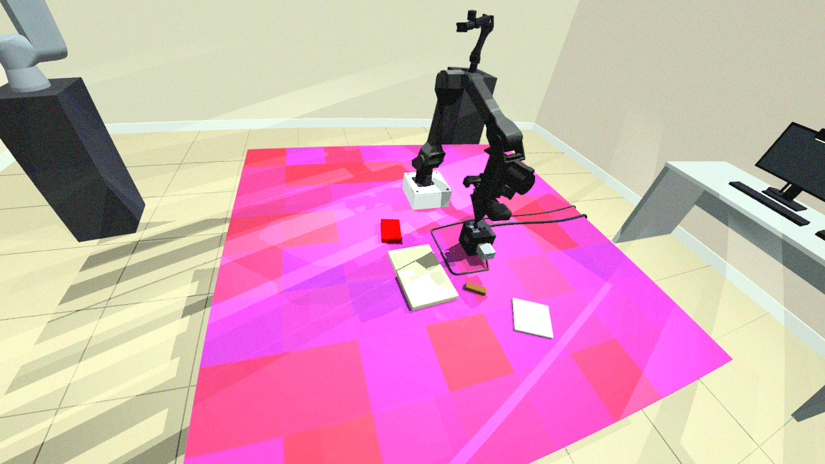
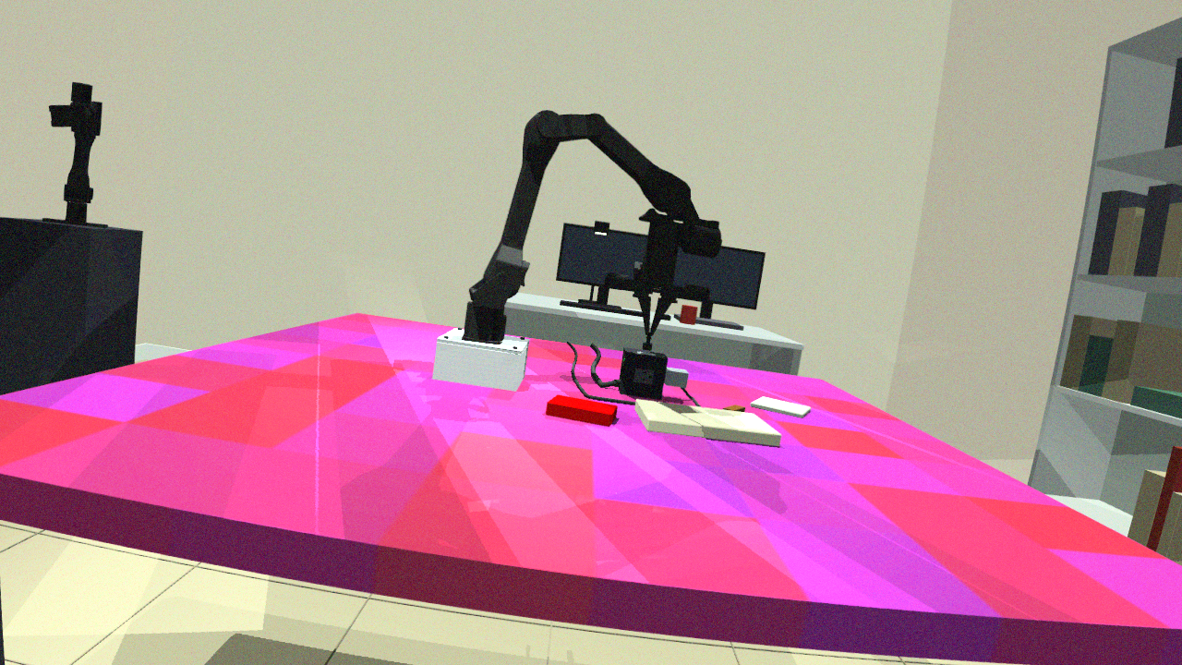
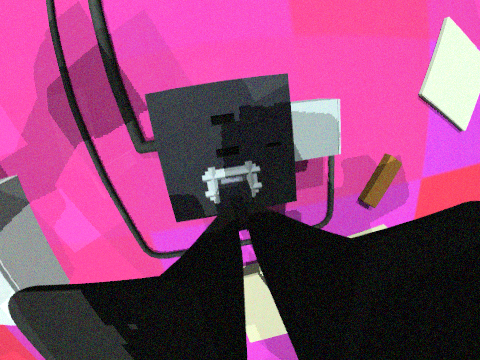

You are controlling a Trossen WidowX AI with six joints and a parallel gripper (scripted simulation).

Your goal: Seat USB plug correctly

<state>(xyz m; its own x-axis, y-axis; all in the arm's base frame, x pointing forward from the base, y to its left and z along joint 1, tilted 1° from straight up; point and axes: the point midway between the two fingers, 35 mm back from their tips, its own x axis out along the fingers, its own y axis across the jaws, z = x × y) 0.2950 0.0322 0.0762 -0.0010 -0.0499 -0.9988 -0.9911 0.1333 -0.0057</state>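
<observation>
The USB plug lies 20 mm below my gripper tip. From my gripper tip the other things lie so: brown block 150 mm ahead, 110 mm below, 70 mm to the right; then cream book 200 mm to the right, 100 mm below, 60 mm ahead; then USB socket 40 mm below.
</observation>
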